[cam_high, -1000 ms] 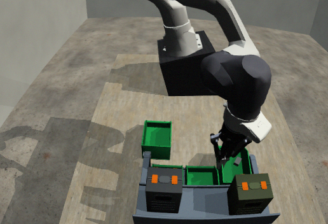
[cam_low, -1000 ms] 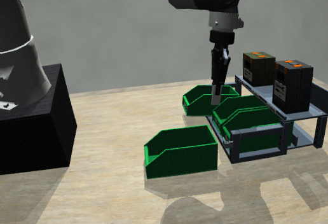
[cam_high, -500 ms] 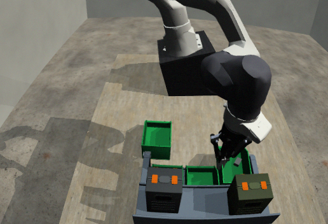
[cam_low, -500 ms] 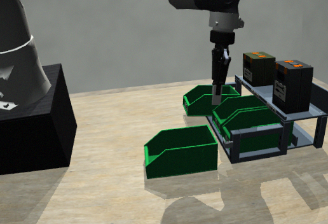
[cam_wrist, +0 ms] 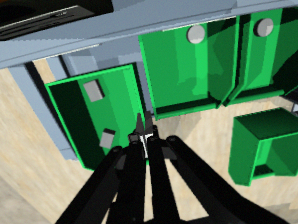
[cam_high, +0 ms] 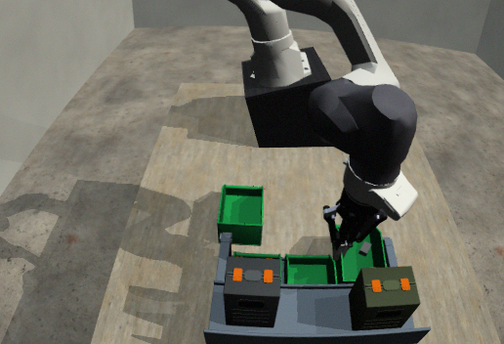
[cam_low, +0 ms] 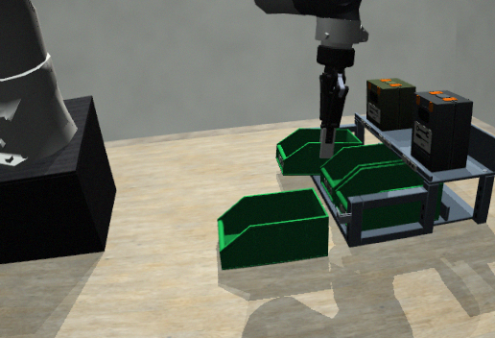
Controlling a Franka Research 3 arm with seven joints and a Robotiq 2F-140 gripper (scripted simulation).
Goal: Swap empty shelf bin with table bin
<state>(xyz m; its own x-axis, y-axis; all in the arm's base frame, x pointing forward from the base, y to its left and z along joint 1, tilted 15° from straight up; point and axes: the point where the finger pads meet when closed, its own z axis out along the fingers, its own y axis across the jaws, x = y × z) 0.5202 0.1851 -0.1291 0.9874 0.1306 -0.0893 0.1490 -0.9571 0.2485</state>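
The olive case is 16 cm ahead of my hand, 7 cm to the left of it and 6 cm above it. Also, from my hand: dark grey case: 19 cm ahead, 16 cm to the right, 7 cm above.
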